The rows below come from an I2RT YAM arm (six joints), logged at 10 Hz.
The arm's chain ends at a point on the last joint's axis. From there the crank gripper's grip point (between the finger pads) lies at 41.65 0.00 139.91 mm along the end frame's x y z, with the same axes.
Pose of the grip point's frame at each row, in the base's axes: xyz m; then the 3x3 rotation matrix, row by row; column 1 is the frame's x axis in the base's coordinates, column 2 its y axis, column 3 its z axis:
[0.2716, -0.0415, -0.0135], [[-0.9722, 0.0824, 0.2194], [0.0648, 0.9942, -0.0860], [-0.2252, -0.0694, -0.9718]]
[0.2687, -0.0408, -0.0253], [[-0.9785, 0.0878, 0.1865], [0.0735, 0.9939, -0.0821], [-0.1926, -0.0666, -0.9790]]
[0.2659, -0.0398, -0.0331], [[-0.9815, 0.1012, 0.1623], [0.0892, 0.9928, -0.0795], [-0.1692, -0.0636, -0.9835]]
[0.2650, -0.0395, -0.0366], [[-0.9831, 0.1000, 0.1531], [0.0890, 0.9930, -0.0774], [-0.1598, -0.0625, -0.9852]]
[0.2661, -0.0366, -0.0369], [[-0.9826, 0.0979, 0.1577], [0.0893, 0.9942, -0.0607], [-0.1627, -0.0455, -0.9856]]
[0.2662, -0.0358, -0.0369], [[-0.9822, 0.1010, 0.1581], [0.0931, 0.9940, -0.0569], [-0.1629, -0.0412, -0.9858]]
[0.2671, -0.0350, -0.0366], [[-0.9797, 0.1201, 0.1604], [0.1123, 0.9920, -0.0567], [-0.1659, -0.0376, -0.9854]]
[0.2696, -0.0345, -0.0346], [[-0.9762, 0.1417, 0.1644], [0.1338, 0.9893, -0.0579], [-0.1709, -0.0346, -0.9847]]
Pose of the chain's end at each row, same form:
[0.2814, -0.0322, 0.1318], [[-0.9722, 0.0824, 0.2194], [0.0648, 0.9942, -0.0860], [-0.2252, -0.0694, -0.9718]]
[0.2834, -0.0324, 0.1197], [[-0.9785, 0.0878, 0.1865], [0.0735, 0.9939, -0.0821], [-0.1926, -0.0666, -0.9790]]
[0.2841, -0.0324, 0.1115], [[-0.9815, 0.1012, 0.1623], [0.0892, 0.9928, -0.0795], [-0.1692, -0.0636, -0.9835]]
[0.2845, -0.0324, 0.1079], [[-0.9831, 0.1000, 0.1531], [0.0890, 0.9930, -0.0774], [-0.1598, -0.0625, -0.9852]]
[0.2850, -0.0318, 0.1078], [[-0.9826, 0.0979, 0.1577], [0.0893, 0.9942, -0.0607], [-0.1627, -0.0455, -0.9856]]
[0.2850, -0.0317, 0.1078], [[-0.9822, 0.1010, 0.1581], [0.0931, 0.9940, -0.0569], [-0.1629, -0.0412, -0.9858]]
[0.2855, -0.0317, 0.1082], [[-0.9797, 0.1201, 0.1604], [0.1123, 0.9920, -0.0567], [-0.1659, -0.0376, -0.9854]]
[0.2873, -0.0320, 0.1103], [[-0.9762, 0.1417, 0.1644], [0.1338, 0.9893, -0.0579], [-0.1709, -0.0346, -0.9847]]

